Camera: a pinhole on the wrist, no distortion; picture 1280 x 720 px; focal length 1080.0 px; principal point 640.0 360.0 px. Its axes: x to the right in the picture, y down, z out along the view. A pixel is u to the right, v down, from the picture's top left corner.
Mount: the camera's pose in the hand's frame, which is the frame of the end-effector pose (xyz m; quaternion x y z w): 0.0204 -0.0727 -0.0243 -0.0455 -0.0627 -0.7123 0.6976
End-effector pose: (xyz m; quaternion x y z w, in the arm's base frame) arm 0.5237 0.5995 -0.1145 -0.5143 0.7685 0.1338 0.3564
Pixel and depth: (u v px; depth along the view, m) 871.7 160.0 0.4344
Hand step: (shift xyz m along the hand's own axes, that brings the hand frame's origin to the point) -0.0720 -0.0969 0.4170
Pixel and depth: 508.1 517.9 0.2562
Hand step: 0.0527 -0.0033 0.2250
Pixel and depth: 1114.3 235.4 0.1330
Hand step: 0.0007 -0.1098 0.1156
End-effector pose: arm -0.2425 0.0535 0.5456 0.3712 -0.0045 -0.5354 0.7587
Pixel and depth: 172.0 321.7 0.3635
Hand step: 0.0028 0.1387 0.3105
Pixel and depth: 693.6 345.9 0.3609
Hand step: 0.0071 -0.0352 0.3349
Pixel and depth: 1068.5 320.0 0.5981
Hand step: -0.0207 -0.2154 0.6022
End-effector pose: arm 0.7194 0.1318 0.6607 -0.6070 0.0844 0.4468 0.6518
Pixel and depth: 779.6 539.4 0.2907
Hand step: 0.0612 -0.0663 0.2699
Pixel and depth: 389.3 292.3 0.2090
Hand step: 0.0037 0.0074 0.1745
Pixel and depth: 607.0 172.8 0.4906
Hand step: -0.0754 0.0187 0.4559
